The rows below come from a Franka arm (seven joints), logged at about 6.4 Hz.
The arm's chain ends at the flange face. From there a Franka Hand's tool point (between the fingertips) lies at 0.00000 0.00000 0.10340 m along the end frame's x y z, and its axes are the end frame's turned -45 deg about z.
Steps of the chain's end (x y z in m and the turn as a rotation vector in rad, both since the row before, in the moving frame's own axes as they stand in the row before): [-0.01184 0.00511 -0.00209 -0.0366 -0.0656 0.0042]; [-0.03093 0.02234 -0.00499 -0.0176 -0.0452 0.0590]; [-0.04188 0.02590 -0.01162 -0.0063 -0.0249 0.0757]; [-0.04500 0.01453 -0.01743 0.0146 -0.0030 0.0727]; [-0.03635 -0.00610 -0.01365 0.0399 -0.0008 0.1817]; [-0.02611 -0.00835 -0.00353 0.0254 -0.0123 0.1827]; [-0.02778 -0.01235 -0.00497 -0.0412 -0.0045 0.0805]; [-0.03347 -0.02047 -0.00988 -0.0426 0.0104 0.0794]
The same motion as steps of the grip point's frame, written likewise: [-0.01945 -0.00689 -0.00238 0.0205 -0.0723 0.0042]; [-0.04220 -0.00823 -0.00511 0.0195 -0.0444 0.0590]; [-0.05016 -0.01274 -0.01165 0.0132 -0.0221 0.0757]; [-0.04120 -0.02280 -0.01744 0.0124 0.0082 0.0727]; [-0.01828 -0.03272 -0.01373 0.0288 0.0276 0.1817]; [-0.01135 -0.02702 -0.00357 0.0267 0.0093 0.1827]; [-0.01436 -0.02583 -0.00506 -0.0260 -0.0323 0.0805]; [-0.01170 -0.03436 -0.00998 -0.0375 -0.0228 0.0794]
